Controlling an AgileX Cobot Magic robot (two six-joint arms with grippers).
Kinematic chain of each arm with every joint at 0, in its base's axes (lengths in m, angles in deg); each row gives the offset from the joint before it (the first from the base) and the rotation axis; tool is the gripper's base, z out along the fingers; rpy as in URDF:
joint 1: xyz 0 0 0.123 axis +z
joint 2: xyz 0 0 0 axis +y
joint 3: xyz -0.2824 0 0.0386 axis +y
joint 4: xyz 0.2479 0 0.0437 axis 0.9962 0 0.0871
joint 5: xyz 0 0 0 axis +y
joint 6: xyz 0.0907 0 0.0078 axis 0.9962 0 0.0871
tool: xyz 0 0 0 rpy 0 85 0
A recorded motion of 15 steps. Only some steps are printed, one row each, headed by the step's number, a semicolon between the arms.
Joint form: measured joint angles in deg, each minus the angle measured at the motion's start. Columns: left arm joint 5, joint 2, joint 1, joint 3, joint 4, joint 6; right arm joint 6, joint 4, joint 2, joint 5, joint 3, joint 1.
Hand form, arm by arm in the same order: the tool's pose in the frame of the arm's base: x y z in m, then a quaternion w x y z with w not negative. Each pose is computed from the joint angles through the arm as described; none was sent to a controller.
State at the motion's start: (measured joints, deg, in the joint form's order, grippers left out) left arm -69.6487 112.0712 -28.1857 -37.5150 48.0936 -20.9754; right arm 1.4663 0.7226 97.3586 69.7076 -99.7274 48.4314
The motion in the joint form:
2: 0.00 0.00 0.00 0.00 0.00 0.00; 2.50 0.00 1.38 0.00 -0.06 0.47
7: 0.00 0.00 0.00 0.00 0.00 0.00; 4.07 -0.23 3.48 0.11 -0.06 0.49
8: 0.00 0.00 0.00 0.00 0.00 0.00; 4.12 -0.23 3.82 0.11 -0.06 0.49
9: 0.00 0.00 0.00 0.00 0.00 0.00; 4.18 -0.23 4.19 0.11 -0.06 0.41
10: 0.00 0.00 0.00 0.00 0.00 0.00; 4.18 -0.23 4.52 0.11 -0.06 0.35
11: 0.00 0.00 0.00 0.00 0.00 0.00; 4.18 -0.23 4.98 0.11 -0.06 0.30
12: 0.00 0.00 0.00 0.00 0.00 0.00; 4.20 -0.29 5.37 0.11 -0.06 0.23
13: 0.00 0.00 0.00 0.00 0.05 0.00; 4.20 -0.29 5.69 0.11 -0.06 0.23
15: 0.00 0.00 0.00 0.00 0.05 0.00; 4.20 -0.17 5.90 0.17 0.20 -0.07
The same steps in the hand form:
2: 0.2472 -0.2045 0.1330 0.51712 0.41031 0.62065 -0.42311; 0.2413 0.2783 0.3629 0.20124 -0.37138 0.90007 0.10703
7: 0.2472 -0.2045 0.1330 0.51712 0.41031 0.62065 -0.42311; 0.2470 0.2845 0.3491 0.18392 -0.36089 0.90887 0.09942
8: 0.2472 -0.2045 0.1330 0.51712 0.41031 0.62065 -0.42311; 0.2479 0.2855 0.3469 0.18130 -0.36071 0.90960 0.09817
9: 0.2472 -0.2045 0.1330 0.51712 0.41031 0.62065 -0.42311; 0.2492 0.2862 0.3444 0.17851 -0.35983 0.91066 0.09669
10: 0.2472 -0.2045 0.1330 0.51712 0.41031 0.62065 -0.42311; 0.2504 0.2869 0.3422 0.17605 -0.35956 0.91140 0.09531
11: 0.2472 -0.2045 0.1330 0.51712 0.41031 0.62065 -0.42311; 0.2518 0.2880 0.3392 0.17259 -0.35943 0.91230 0.09343
12: 0.2472 -0.2045 0.1330 0.51712 0.41031 0.62065 -0.42311; 0.2532 0.2888 0.3366 0.16990 -0.35902 0.91317 0.09137
13: 0.2472 -0.2045 0.1330 0.51694 0.41067 0.62050 -0.42321; 0.2539 0.2896 0.3344 0.16746 -0.35921 0.91368 0.09012
15: 0.2472 -0.2045 0.1330 0.51694 0.41067 0.62050 -0.42321; 0.2556 0.2888 0.3317 0.16318 -0.35696 0.91549 0.08853

